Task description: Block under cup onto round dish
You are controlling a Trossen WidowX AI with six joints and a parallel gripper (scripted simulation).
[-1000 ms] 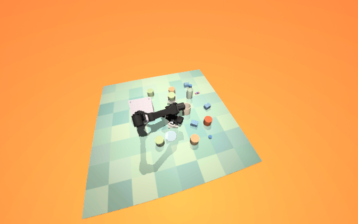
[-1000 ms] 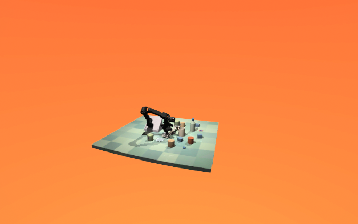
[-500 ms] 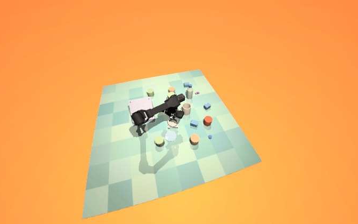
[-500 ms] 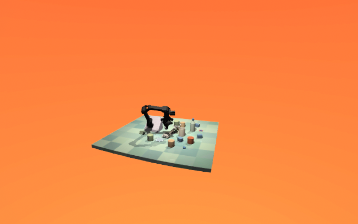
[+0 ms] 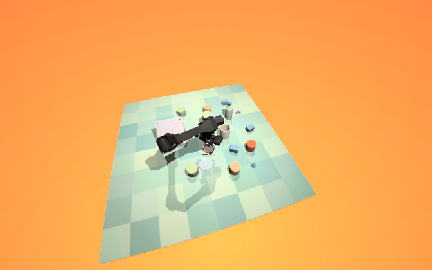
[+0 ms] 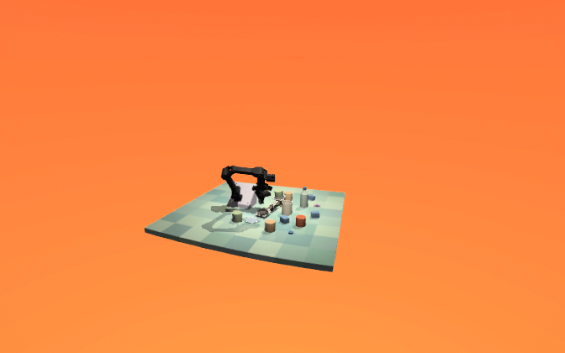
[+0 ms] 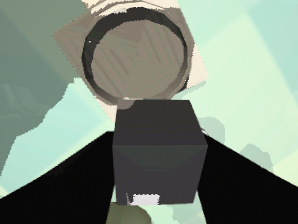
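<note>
Now: gripper tip 120 mm above the round white dish, 80 mm to the left of it and 50 mm past it. The rest, counted from my gripper tip: balance beam (150 mm to the left, 80 mm below, 40 mm ahead); then pale block (right at my gripper tip); then beige cup (170 mm ahead, 120 mm to the left, 80 mm below).
</note>
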